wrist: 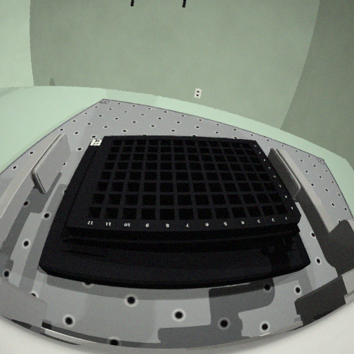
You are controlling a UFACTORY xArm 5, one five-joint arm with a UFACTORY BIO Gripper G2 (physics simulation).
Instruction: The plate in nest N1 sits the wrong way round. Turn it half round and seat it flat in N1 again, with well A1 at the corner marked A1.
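Note:
The black plate [187, 189] sits on the black nest N1 [175, 270] in the middle of the wrist view. Its numbers run from 12 at left to 1 at right along the near edge, upside down; small letters run up its right side. The white A1 label [96, 142] is at the nest's far left corner, diagonally opposite the plate's number 1 corner. Whether the plate lies fully flat is hard to tell. My gripper [168, 169] is open, one pad on each side of the plate. A gap shows at the left pad; the right pad overlaps the plate's edge in view, contact unclear.
A grey deck board [131, 116] with rows of holes lies under the nest and reaches behind it. Shadows fall across its near part. A green wall [150, 55] with a white socket [198, 93] is beyond.

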